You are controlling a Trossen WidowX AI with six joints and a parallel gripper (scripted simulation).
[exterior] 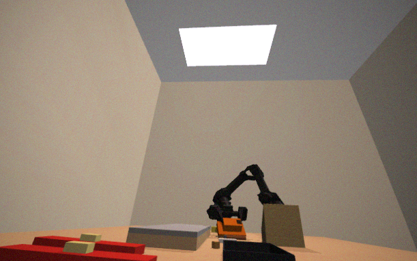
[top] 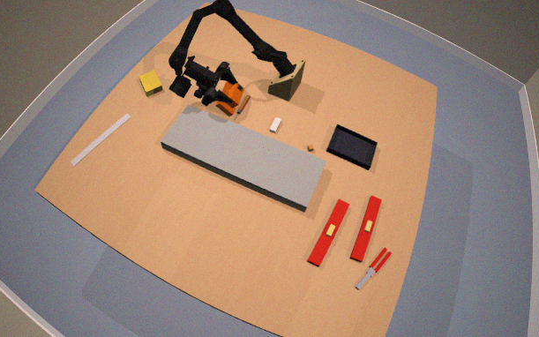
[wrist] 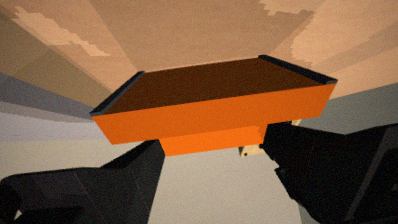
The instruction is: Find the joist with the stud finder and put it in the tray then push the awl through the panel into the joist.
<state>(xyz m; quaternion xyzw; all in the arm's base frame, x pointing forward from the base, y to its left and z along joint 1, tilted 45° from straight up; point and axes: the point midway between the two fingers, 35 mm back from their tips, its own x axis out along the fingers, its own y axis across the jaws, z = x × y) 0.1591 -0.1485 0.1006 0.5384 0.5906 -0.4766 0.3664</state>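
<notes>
Now: the orange stud finder 10 mm behind my gripper tip and 10 mm below it. Also, from my gripper tip: white block: 40 mm ahead, 170 mm to the left, 60 mm below; then square indicator: 30 mm behind, 10 mm to the left; then awl: 20 mm ahead, 30 mm to the left, 50 mm below.
</notes>
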